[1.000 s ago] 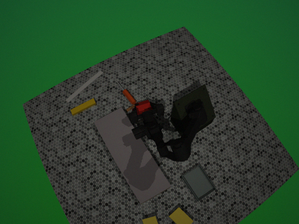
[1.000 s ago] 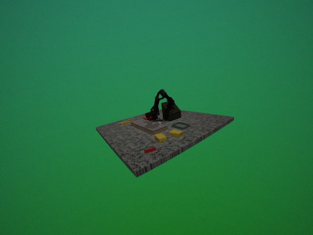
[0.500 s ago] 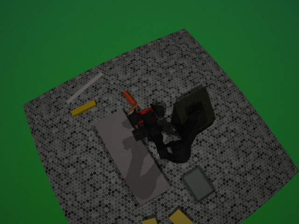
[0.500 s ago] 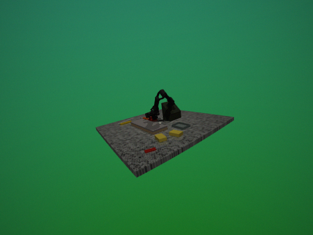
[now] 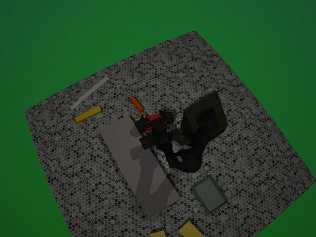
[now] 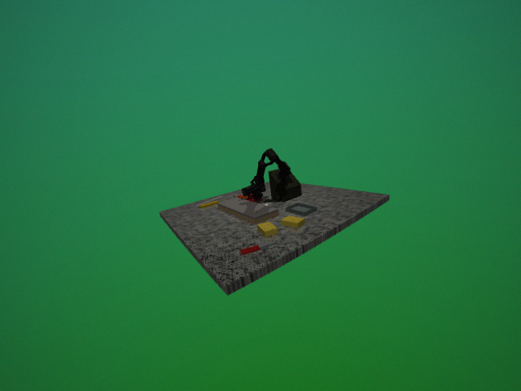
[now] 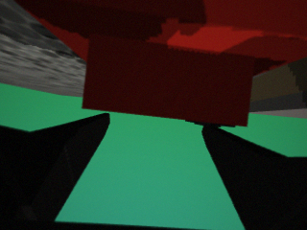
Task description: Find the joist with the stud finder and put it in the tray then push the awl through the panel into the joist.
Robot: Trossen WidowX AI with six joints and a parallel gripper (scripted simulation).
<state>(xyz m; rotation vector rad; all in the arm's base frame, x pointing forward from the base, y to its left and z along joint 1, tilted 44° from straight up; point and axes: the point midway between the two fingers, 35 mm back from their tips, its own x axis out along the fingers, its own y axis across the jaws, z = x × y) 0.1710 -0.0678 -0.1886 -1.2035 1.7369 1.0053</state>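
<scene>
Right now the red stud finder is 2 cm ahead of my gripper tip, 3 cm to the left of it and 2 cm below it. Also, from my gripper tip: awl (1 cm ahead, 5 cm to the right, 6 cm below); orange-handled tool (2 cm ahead, 18 cm to the right, 5 cm below); small white block (6 cm ahead, 25 cm to the left, 6 cm below).
</scene>
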